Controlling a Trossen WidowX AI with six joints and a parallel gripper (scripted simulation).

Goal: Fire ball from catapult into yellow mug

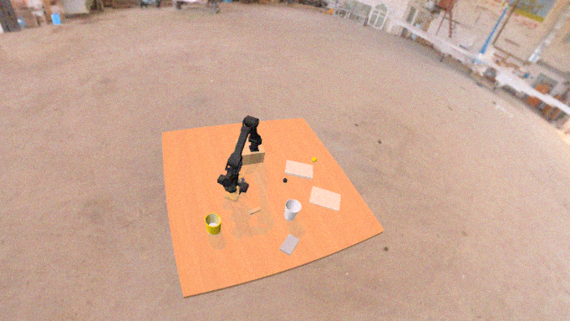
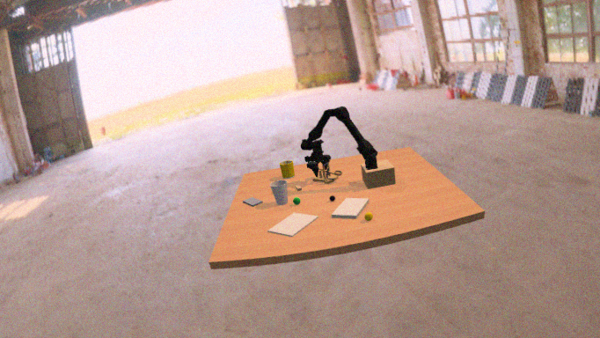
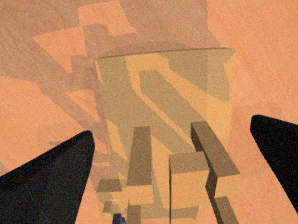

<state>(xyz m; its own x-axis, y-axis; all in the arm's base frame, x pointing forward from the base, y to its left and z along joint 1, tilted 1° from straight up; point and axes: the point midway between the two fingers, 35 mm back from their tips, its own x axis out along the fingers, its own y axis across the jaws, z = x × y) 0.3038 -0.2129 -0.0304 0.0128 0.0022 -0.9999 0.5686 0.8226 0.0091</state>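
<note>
The black ball lies 5 cm behind my gripper tip, 38 cm to the left of it and 2 cm below it. From my gripper tip the other things lie so: small wooden block 14 cm ahead, 10 cm to the left, 3 cm below; yellow mug 22 cm ahead, 16 cm to the right, 1 cm below; wooden catapult 5 cm behind, 6 cm to the left, 2 cm above.
</note>
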